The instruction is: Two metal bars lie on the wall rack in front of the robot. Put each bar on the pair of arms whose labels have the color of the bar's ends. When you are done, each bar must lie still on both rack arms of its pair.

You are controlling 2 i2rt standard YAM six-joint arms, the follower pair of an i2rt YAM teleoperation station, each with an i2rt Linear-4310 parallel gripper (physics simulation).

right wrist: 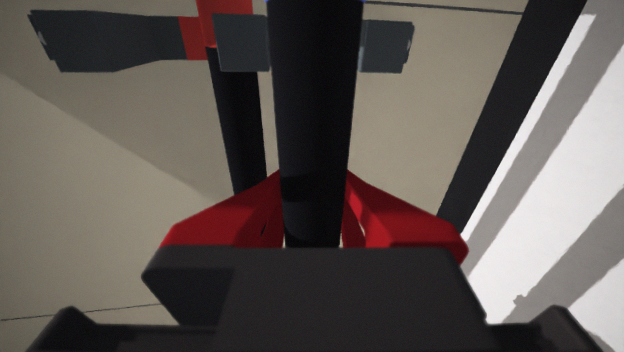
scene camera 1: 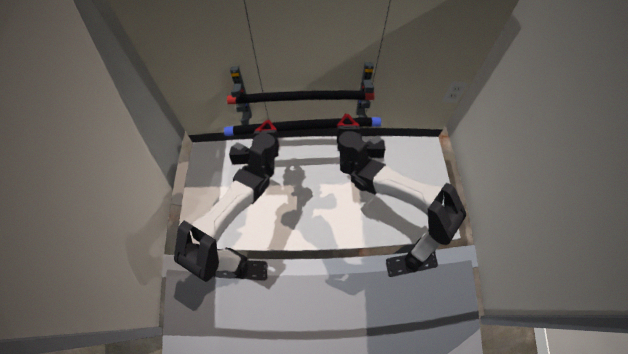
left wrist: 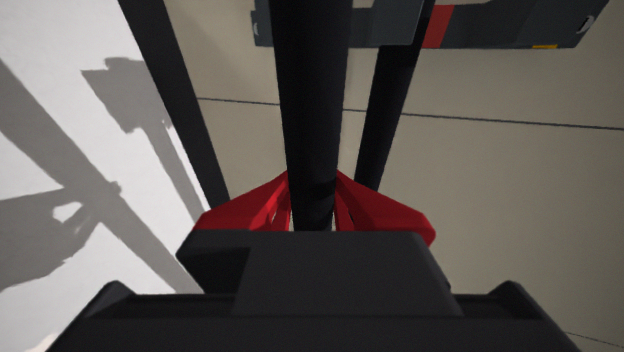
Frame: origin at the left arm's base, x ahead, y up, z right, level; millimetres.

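Seen in the pictures: left gripper, between the fingertips: [scene camera 1: 268, 124] [left wrist: 312, 176]; right gripper, between the fingertips: [right wrist: 312, 176] [scene camera 1: 346, 117]; left arm's base, origin of its link: [scene camera 1: 240, 269]; right arm's base, origin of its link: [scene camera 1: 412, 263].
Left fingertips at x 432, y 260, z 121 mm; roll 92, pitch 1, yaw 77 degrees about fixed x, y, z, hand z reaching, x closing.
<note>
Pixels of each thing's top centre, then the offset from my left fingertips to it. "*": a spot on its surface instead. Level surfaces: height alone.
- black bar with blue ends, centre of its top: [right wrist: 286, 342] [left wrist: 332, 275] [scene camera 1: 301, 121] dx -12, dy +26, dz +109 mm
- black bar with red ends, centre of its top: [right wrist: 247, 260] [left wrist: 370, 215] [scene camera 1: 299, 92] dx +76, dy +66, dz +102 mm
- left rack upright, a spot on its surface: [scene camera 1: 236, 88] * dx +65, dy +110, dz -95 mm
- right rack upright, centre of its top: [scene camera 1: 370, 69] dx +79, dy +170, dz +316 mm
- white table, height of its surface: dy -248 mm
- wall outlet, a spot on its surface: [scene camera 1: 454, 92] * dx +123, dy +52, dz +662 mm
The black bar with blue ends [scene camera 1: 310, 124] [left wrist: 312, 100] [right wrist: 316, 110] is held by both grippers, in front of and below the red-ended bar in scene camera 1. My left gripper [scene camera 1: 266, 126] [left wrist: 312, 176] is shut on it toward its left end; my right gripper [scene camera 1: 348, 121] [right wrist: 312, 176] is shut on it toward its right end. The black bar with red ends [scene camera 1: 300, 95] [left wrist: 387, 110] [right wrist: 239, 115] lies across the left rack upright [scene camera 1: 236, 88] and the right rack upright [scene camera 1: 368, 86]. Yellow labels show high on both uprights. Red labels [left wrist: 438, 27] [right wrist: 192, 39] show in the wrist views. Blue labels are hard to make out.
The wall [scene camera 1: 310, 45] stands behind the rack. A black strip [scene camera 1: 410, 133] runs along its foot, behind the white table [scene camera 1: 320, 210]. Side panels [scene camera 1: 65, 175] [scene camera 1: 560, 175] stand left and right. A wall outlet [scene camera 1: 454, 92] is at the right.
</note>
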